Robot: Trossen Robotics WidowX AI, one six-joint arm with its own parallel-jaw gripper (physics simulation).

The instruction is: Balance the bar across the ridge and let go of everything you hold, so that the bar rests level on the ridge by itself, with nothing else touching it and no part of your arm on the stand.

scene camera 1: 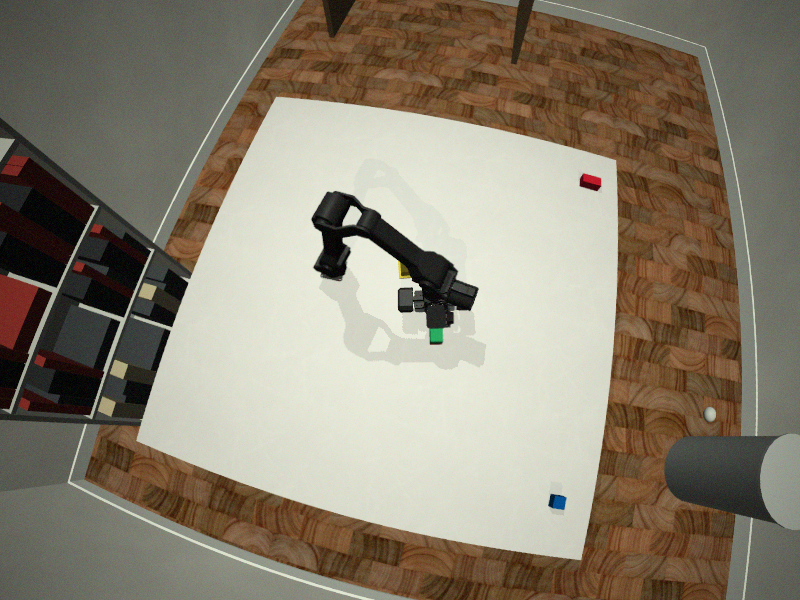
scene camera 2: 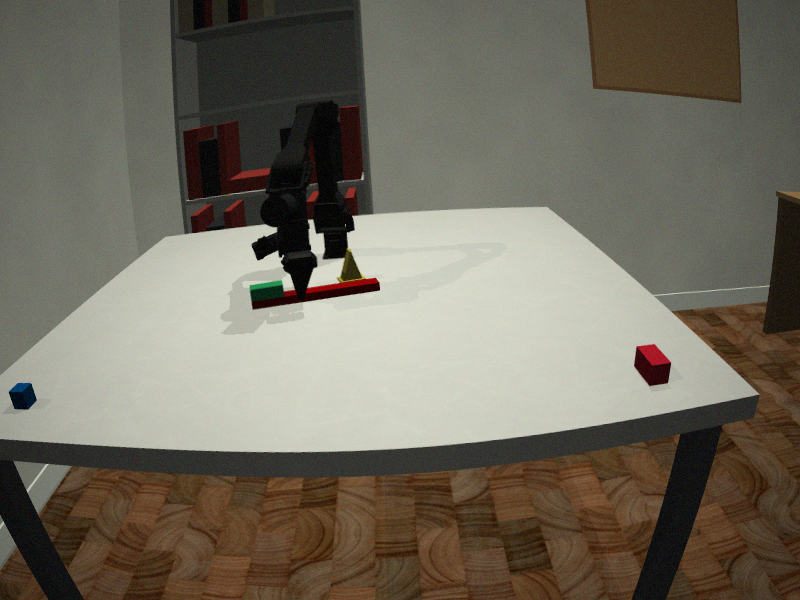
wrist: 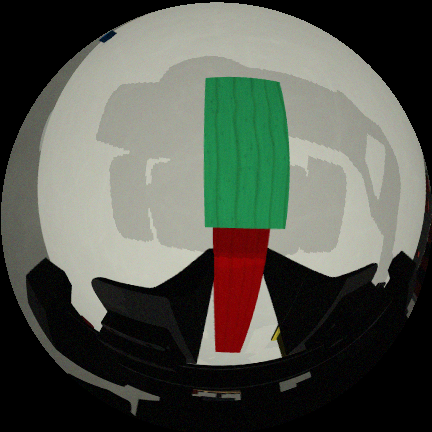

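Pixels of known places: gripper, fingertip midpoint: (scene camera 2: pixel 300 297) (wrist: pixel 237 253); arm's base, link origin: (scene camera 1: pixel 333 269) (scene camera 2: pixel 336 254).
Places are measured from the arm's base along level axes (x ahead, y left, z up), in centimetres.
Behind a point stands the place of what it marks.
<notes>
The long red bar (scene camera 2: pixel 342 289) {y 3.4, x 30.4, z 1.3 cm} (wrist: pixel 237 300) {y -1.7, x 29.8, z 1.6 cm} lies low at the table top, with a green block (scene camera 1: pixel 436 335) {y -13.3, x 32.8, z 4.0 cm} (scene camera 2: pixel 266 290) {y -11.3, x 34.0, z 3.5 cm} (wrist: pixel 245 150) {y -11.2, x 32.4, z 4.0 cm} on one end. The yellow stand (scene camera 1: pixel 404 269) {y 3.3, x 20.3, z 3.0 cm} (scene camera 2: pixel 349 266) {y 4.5, x 22.0, z 3.4 cm} (wrist: pixel 276 333) {y 5.4, x 22.0, z 0.4 cm}, with its narrow ridge up, stands apart behind the bar's other end in the second scene view. The arm hides part of the stand in the first scene view. My gripper (scene camera 2: pixel 301 297) {y -5.2, x 30.9, z 0.4 cm} (wrist: pixel 237 253) {y -5.2, x 30.9, z 0.4 cm} points down and is shut on the bar beside the green block, one finger at each side. Its fingertips are hidden in the first scene view.
A red block (scene camera 1: pixel 590 181) {y 49.0, x 73.3, z 3.3 cm} (scene camera 2: pixel 652 364) {y 48.5, x 76.9, z 3.3 cm} and a small blue cube (scene camera 1: pixel 557 501) {y -49.7, x 73.3, z 3.3 cm} (scene camera 2: pixel 22 395) {y -48.5, x 75.7, z 2.7 cm} (wrist: pixel 108 36) lie near two corners of the white table (scene camera 1: pixel 361 452) {y -47.5, x 20.7, z 0.0 cm} (scene camera 2: pixel 413 387) {y 15.1, x 69.9, z 0.0 cm}. A bookshelf (scene camera 2: pixel 368 161) stands behind the table.
</notes>
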